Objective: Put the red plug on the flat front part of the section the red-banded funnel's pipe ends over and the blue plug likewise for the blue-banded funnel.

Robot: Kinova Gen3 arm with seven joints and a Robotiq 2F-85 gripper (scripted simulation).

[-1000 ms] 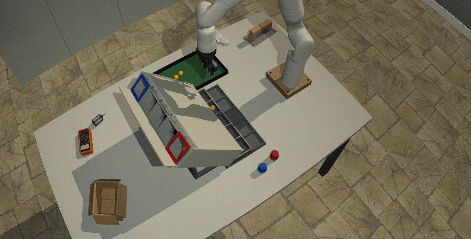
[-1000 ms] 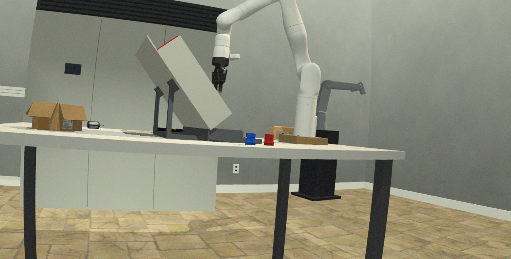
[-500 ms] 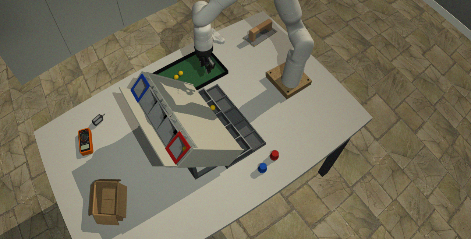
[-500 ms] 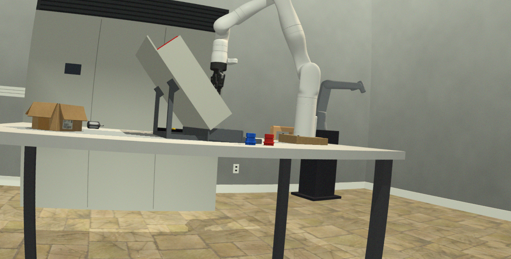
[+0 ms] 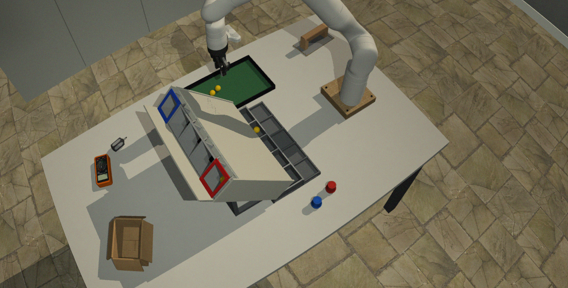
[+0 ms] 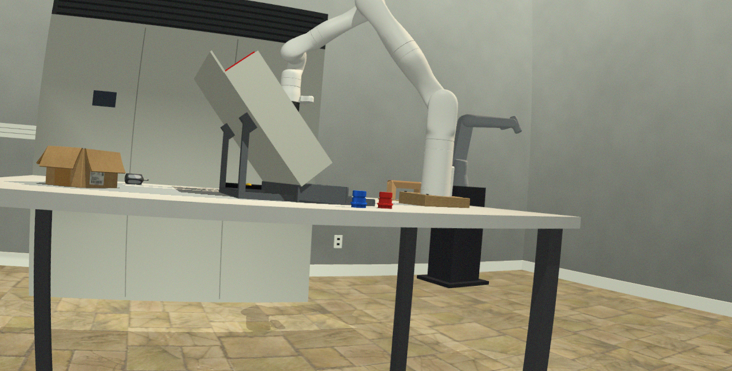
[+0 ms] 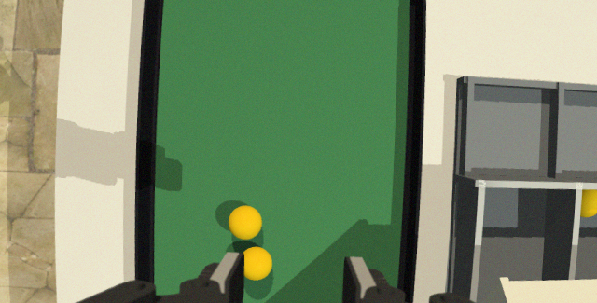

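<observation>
Right now the green marble tray is 1 cm behind my hand, 2 cm to the right of it and 17 cm below it. The rest, counted from my hand: orange multimeter 60 cm ahead, 2 cm to the right, 16 cm below; then dark object 48 cm ahead, 9 cm to the right, 16 cm below; then beige cover 14 cm ahead, 30 cm to the left, 3 cm above.
</observation>
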